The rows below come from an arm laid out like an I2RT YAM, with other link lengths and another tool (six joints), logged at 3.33 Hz.
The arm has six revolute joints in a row. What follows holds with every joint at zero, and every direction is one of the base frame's. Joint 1 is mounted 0.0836 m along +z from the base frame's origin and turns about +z. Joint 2 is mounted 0.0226 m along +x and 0.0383 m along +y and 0.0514 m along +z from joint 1 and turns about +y. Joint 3 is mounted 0.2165 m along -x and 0.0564 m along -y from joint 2 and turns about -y. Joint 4 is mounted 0.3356 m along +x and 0.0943 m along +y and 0.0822 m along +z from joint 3 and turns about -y. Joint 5 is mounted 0.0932 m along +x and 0.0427 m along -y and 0.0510 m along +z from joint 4 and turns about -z. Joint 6 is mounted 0.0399 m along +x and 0.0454 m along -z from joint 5 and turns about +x. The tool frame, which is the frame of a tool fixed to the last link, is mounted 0.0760 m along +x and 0.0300 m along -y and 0.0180 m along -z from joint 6; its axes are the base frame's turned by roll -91.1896, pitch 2.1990 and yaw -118.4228 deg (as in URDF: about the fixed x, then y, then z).
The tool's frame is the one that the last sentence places.
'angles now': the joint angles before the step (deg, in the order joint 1, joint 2, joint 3, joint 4, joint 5, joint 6). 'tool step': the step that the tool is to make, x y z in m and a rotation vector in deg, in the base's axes. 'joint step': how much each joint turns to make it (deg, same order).
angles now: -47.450 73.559 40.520 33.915 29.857 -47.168
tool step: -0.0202 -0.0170 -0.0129 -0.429 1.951 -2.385
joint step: -3.494 1.952 -0.909 2.887 -1.136 -1.995
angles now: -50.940 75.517 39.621 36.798 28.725 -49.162
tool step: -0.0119 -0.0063 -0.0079 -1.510 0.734 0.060
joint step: -2.068 0.808 -1.790 4.093 -2.171 -1.633
